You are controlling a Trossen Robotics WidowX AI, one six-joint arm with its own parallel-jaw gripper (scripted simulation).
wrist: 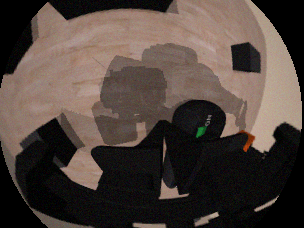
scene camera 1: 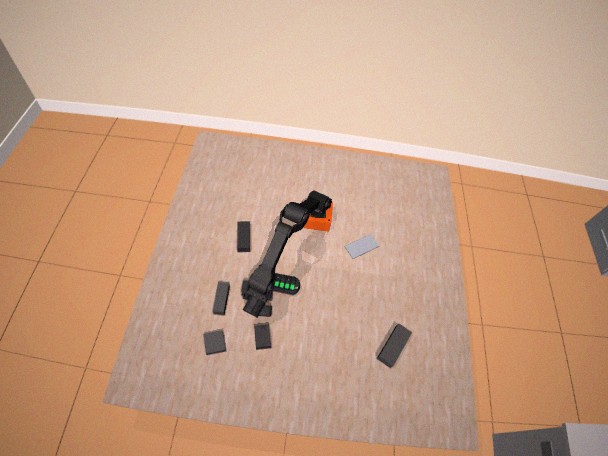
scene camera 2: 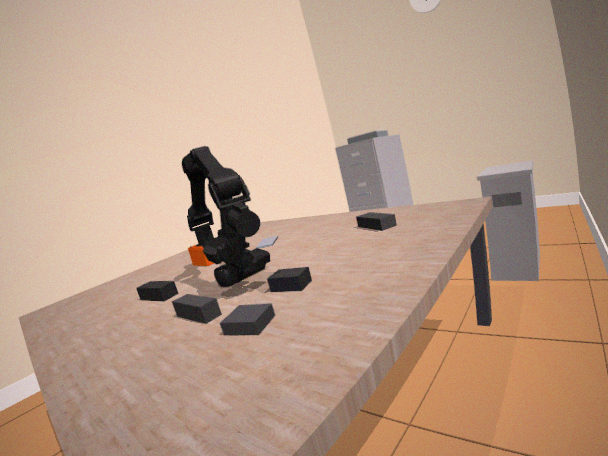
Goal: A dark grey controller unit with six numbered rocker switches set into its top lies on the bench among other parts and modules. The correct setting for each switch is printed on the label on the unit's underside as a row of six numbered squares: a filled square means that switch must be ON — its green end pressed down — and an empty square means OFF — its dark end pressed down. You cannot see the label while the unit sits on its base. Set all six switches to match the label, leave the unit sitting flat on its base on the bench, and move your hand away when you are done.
Labels:
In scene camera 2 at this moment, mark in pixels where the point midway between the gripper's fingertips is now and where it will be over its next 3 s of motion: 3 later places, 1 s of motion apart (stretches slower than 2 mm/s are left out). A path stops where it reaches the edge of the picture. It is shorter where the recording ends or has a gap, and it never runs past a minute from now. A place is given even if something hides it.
My gripper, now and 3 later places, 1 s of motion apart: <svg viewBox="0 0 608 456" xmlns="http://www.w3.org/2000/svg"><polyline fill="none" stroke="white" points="238,281 234,265 225,261 218,259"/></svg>

